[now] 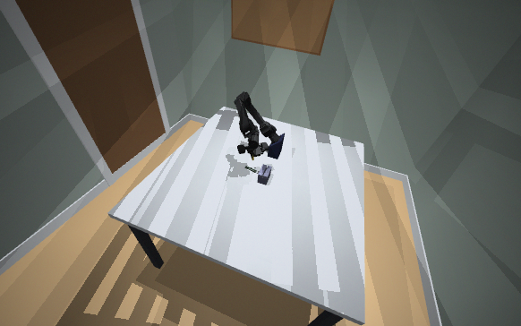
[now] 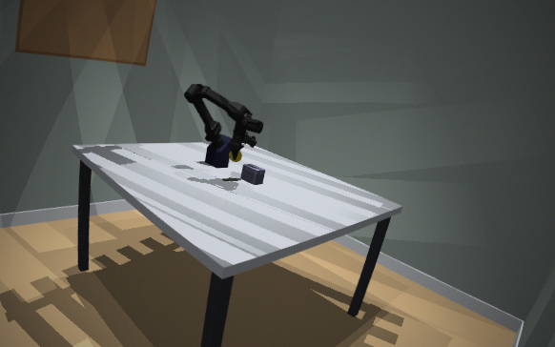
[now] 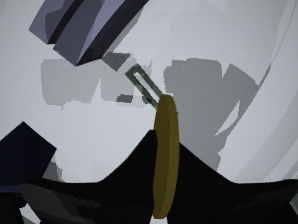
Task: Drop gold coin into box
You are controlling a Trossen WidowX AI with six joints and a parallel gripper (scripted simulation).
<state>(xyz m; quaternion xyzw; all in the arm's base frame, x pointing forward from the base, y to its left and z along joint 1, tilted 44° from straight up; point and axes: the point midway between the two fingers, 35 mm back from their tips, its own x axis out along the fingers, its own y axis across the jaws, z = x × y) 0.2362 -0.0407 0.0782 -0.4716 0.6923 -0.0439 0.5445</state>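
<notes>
My gripper tip is now 20 mm below the gold coin.
</notes>
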